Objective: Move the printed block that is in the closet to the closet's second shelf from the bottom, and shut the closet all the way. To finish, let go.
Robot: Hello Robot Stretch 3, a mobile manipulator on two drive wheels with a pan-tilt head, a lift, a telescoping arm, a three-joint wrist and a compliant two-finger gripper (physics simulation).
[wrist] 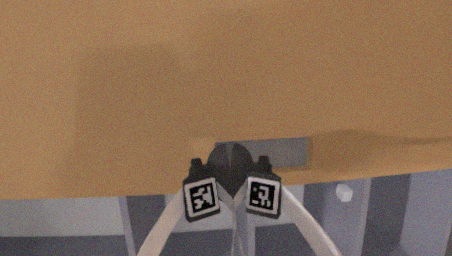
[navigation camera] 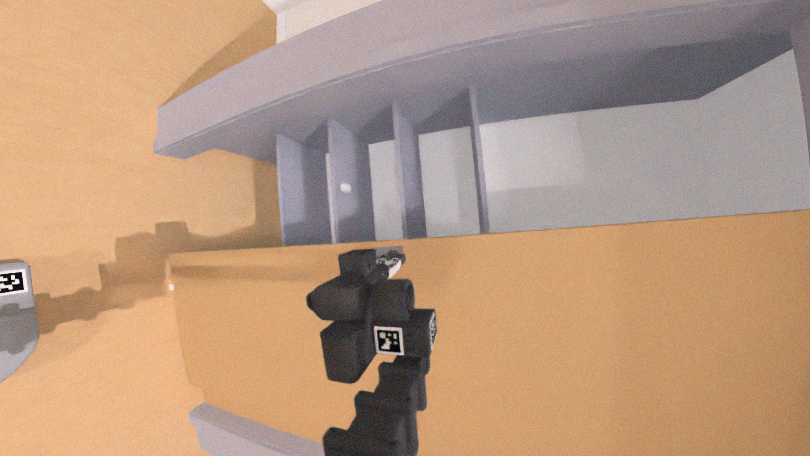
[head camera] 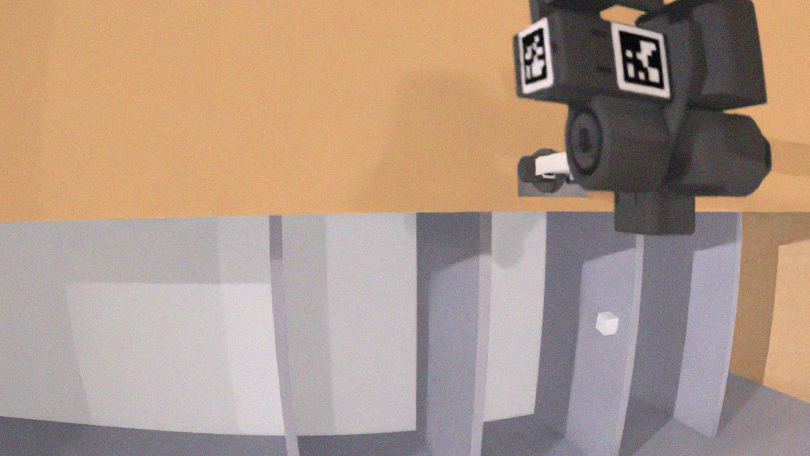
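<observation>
The printed block (head camera: 607, 322) (navigation camera: 345, 187) (wrist: 344, 192) is small and white. It lies on the second shelf board from the bottom in the open part of the closet (navigation camera: 362, 56); the views are turned, so the boards run upright. The tan sliding door (head camera: 226, 113) (navigation camera: 566, 339) (wrist: 150, 90) covers part of the closet front. Its grey recessed handle (head camera: 526, 190) (navigation camera: 391, 249) (wrist: 287, 152) is near the door's edge. My gripper (head camera: 546, 171) (navigation camera: 391, 262) (wrist: 230, 163) is shut and empty, with its tips together at the handle's end. Whether they are inside the recess cannot be told.
More shelf boards (head camera: 708, 334) (navigation camera: 478, 169) stand beside the block's board. A closet rail (navigation camera: 249, 430) runs at the lower left in the navigation view. Part of my base (navigation camera: 14, 328) shows at the left. A tiny white thing (navigation camera: 171, 287) is by the door's end.
</observation>
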